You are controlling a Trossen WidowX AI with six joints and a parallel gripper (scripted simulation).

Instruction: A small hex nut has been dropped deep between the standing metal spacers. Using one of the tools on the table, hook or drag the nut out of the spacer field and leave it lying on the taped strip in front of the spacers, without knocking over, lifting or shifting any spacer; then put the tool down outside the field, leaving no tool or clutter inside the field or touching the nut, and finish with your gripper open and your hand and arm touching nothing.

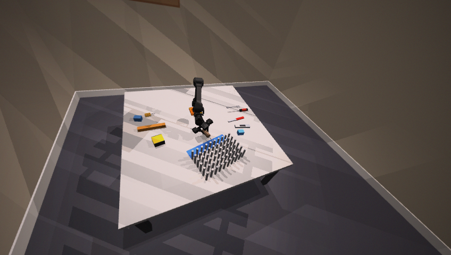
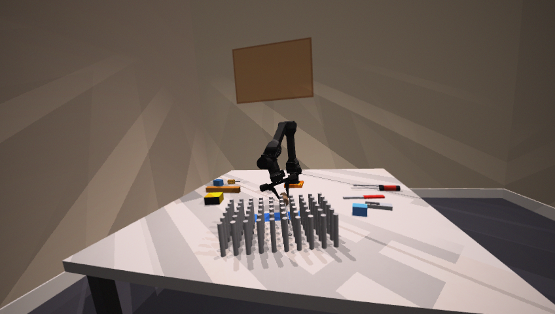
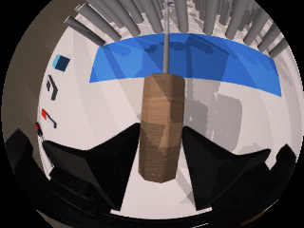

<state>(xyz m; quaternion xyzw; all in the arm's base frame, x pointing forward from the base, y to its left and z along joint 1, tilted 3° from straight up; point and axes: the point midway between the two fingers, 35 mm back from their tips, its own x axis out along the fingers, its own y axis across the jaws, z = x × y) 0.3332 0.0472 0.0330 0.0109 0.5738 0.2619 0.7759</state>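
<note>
Right now the blue taped strip is 110 mm ahead of my gripper tip, 40 mm below it and 10 mm to the left of it. Also, from my gripper tip: black block 390 mm to the right, 40 mm ahead, 20 mm below; then red-handled tool 350 mm to the left, 200 mm behind, 30 mm below; then wooden-handled tool 100 mm ahead, 40 mm to the left.
</note>
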